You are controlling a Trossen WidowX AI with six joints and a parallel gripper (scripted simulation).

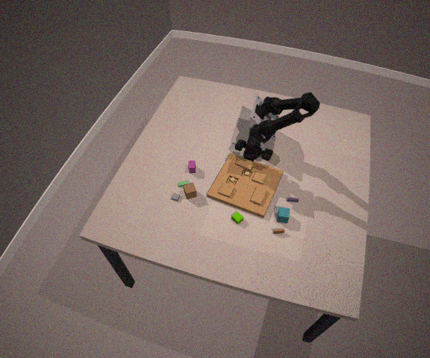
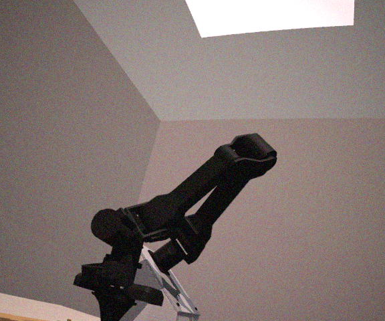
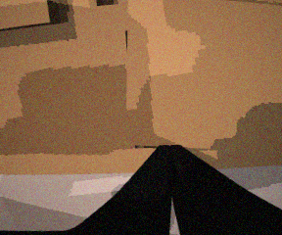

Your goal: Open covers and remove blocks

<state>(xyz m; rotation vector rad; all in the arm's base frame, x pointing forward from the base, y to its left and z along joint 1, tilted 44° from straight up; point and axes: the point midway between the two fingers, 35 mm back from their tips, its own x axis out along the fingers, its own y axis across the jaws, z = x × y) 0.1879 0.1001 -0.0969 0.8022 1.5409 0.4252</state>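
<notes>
The tan puzzle board lies 12 cm ahead of my gripper tip, 1 cm to the right of it and 1 cm below it. The rest, counted from my gripper tip: magenta block: 30 cm to the right, 10 cm ahead, 1 cm below; bright green cube: 34 cm ahead, 2 cm below, 1 cm to the right; purple object: 23 cm to the left, 18 cm ahead, 2 cm below.
</notes>
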